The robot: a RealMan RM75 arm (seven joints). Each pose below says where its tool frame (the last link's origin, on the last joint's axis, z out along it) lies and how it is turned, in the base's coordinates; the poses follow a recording.
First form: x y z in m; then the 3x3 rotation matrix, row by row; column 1 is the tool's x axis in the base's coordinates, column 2 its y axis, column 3 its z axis. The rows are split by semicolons.
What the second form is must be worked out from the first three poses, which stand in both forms.
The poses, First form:
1: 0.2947 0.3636 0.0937; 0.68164 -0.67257 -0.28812; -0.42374 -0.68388 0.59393; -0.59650 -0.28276 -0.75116
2: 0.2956 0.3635 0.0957; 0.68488 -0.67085 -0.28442; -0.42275 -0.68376 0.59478; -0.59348 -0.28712 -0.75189
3: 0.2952 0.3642 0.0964; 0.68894 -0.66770 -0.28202; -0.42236 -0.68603 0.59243; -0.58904 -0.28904 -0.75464
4: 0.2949 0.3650 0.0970; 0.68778 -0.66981 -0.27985; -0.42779 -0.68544 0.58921; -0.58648 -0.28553 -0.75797
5: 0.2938 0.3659 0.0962; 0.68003 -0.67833 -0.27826; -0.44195 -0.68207 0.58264; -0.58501 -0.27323 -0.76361
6: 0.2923 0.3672 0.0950; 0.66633 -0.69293 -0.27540; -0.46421 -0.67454 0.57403; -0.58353 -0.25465 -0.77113
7: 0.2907 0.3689 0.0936; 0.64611 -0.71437 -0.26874; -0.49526 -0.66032 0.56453; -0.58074 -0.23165 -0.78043
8: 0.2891 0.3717 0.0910; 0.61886 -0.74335 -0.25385; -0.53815 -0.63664 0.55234; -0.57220 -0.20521 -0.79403
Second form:
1: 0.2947 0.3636 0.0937 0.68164 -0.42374 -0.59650 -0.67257 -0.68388 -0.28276
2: 0.2956 0.3635 0.0957 0.68488 -0.42275 -0.59348 -0.67085 -0.68376 -0.28712
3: 0.2952 0.3642 0.0964 0.68894 -0.42236 -0.58904 -0.66770 -0.68603 -0.28904
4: 0.2949 0.3650 0.0970 0.68778 -0.42779 -0.58648 -0.66981 -0.68544 -0.28553
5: 0.2938 0.3659 0.0962 0.68003 -0.44195 -0.58501 -0.67833 -0.68207 -0.27323
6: 0.2923 0.3672 0.0950 0.66633 -0.46421 -0.58353 -0.69293 -0.67454 -0.25465
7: 0.2907 0.3689 0.0936 0.64611 -0.49526 -0.58074 -0.71437 -0.66032 -0.23165
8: 0.2891 0.3717 0.0910 0.61886 -0.53815 -0.57220 -0.74335 -0.63664 -0.20521
